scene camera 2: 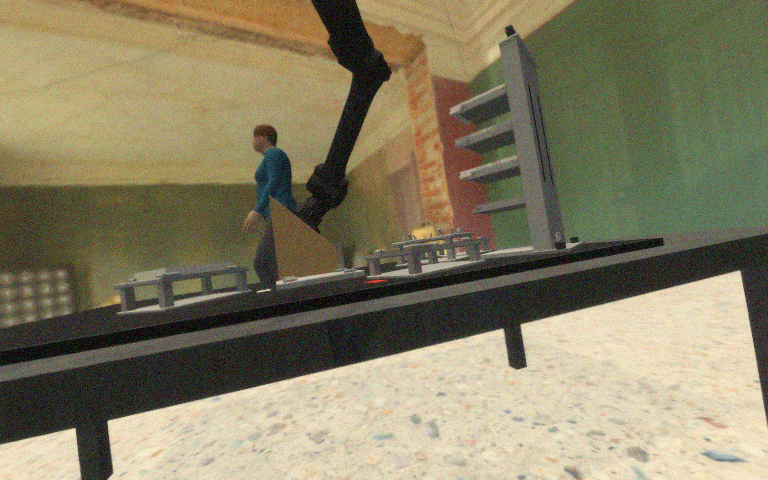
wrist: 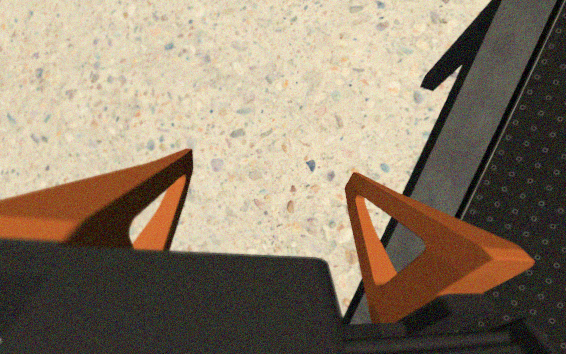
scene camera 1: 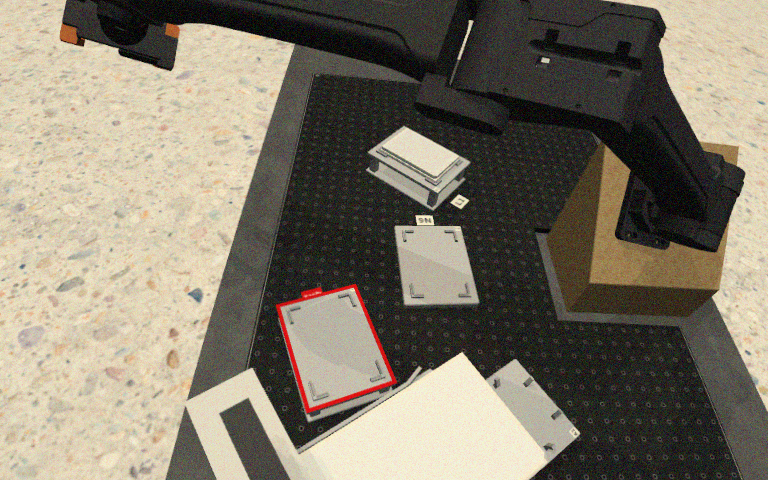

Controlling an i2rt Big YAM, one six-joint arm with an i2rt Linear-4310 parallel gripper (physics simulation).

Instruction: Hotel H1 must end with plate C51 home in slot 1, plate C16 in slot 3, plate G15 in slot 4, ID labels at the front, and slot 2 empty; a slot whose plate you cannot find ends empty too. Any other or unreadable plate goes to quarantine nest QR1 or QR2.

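Pixels of known places: gripper, fingertip midpoint: (wrist: 277, 170) (scene camera 1: 119, 52); arm's base at its link origin: (scene camera 2: 301, 223) (scene camera 1: 647, 206).
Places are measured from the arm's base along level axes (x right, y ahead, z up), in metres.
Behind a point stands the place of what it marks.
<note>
My gripper (scene camera 1: 120, 35) @[x 0.067, y 0.826, z 0.091 m] (wrist: 277, 170) @[x 0.067, y 0.826, z 0.091 m] is open and empty, beyond the table edge over the floor at upper left in scene camera 1; it does not show in scene camera 2. Hotel H1 (scene camera 2: 526, 141) @[x -0.444, y 0.464, z 0.036 m] is a grey tower with four levels; the upper three look thicker than the lowest, and no ID labels are readable. Its large cream top surface (scene camera 1: 419, 418) @[x -0.422, y 0.362, z 0.167 m] shows from above. A white plate (scene camera 1: 421, 151) @[x 0.172, y 0.347, z -0.099 m] (scene camera 2: 151, 273) @[x 0.200, y 0.405, z -0.104 m] lies on a raised grey nest (scene camera 1: 396, 180) (scene camera 2: 209, 271); its ID is unreadable. A red-bordered raised nest (scene camera 1: 339, 345) @[x -0.238, y 0.435, z -0.123 m] holds no plate; its red label (scene camera 1: 312, 293) @[x -0.137, y 0.494, z -0.163 m] is too small to read.
A low grey nest (scene camera 1: 436, 266) @[x -0.057, y 0.302, z -0.151 m] (scene camera 2: 322, 277) @[x -0.060, y 0.364, z -0.152 m] without a plate lies between the raised nests. Another grey nest (scene camera 1: 526, 396) @[x -0.283, y 0.186, z -0.103 m] is partly hidden beside the cream surface. A brown block (scene camera 1: 628, 271) @[x -0.073, y 0.011, z -0.074 m] (scene camera 2: 300, 246) @[x 0.002, y 0.082, z -0.074 m] stands by the arm base. A grey rim (scene camera 1: 249, 186) @[x 0.089, y 0.665, z -0.176 m] (wrist: 462, 135) @[x 0.254, y 0.648, z -0.176 m] edges the table.
</note>
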